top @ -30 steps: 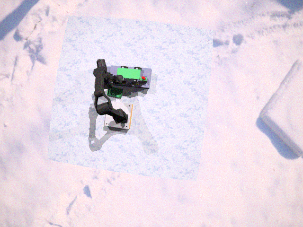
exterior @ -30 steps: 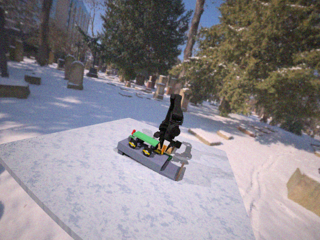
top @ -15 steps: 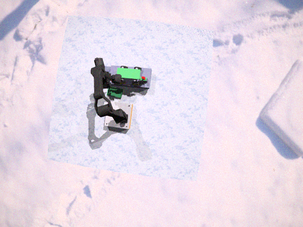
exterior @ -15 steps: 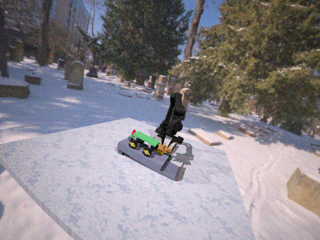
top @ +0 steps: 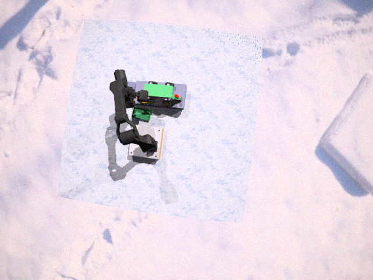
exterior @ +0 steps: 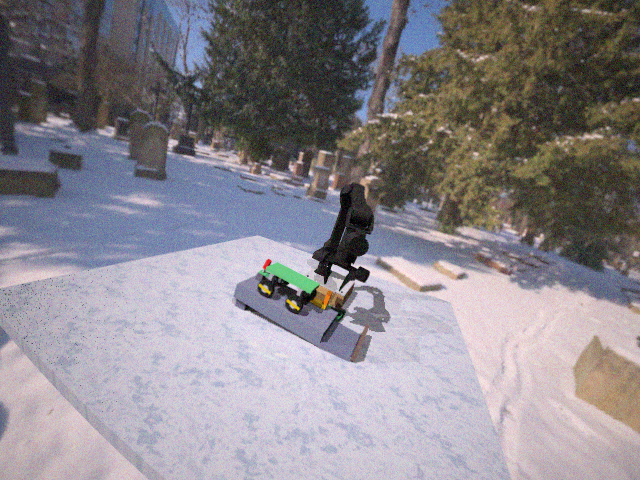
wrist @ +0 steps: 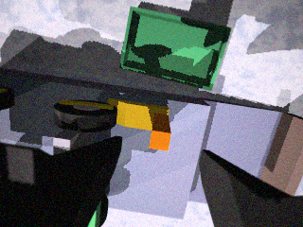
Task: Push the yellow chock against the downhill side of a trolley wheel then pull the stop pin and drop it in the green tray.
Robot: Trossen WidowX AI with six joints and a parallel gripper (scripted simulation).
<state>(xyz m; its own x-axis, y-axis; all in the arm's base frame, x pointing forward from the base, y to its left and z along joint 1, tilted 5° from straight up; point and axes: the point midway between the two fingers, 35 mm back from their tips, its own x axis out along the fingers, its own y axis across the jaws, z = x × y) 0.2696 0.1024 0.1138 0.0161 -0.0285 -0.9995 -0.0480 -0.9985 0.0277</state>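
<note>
Now: gripper tip 30 mm short of the stop pin, 240 mm to the left of it and 10 mm above it. The rest, counted from my gripper tip: grey ramp: 50 mm ahead, 120 mm to the right, 90 mm below; yellow chock: 30 mm to the right, 60 mm below; green trolley: 50 mm ahead, 130 mm to the right, 30 mm below.
</note>
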